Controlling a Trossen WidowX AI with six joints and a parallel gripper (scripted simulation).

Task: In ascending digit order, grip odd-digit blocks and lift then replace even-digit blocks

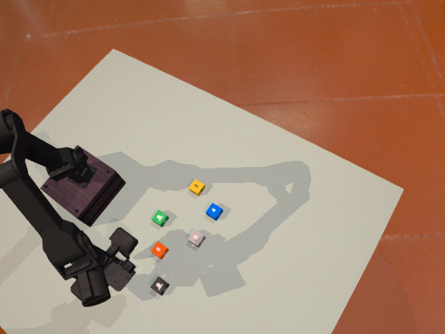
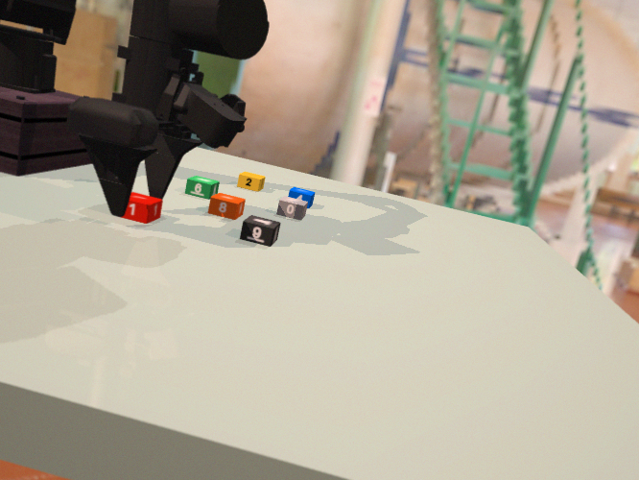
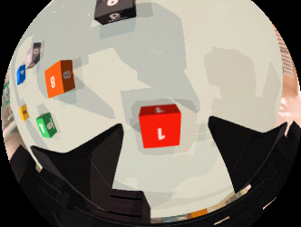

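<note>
Now: gripper tip 90 mm short of the yellow block and 290 mm to the right of it. The rest, counted from my gripper tip: red block: 10 mm to the left; then black block: 120 mm ahead, 10 mm to the left; then orange block: 80 mm ahead, 90 mm to the left.
</note>
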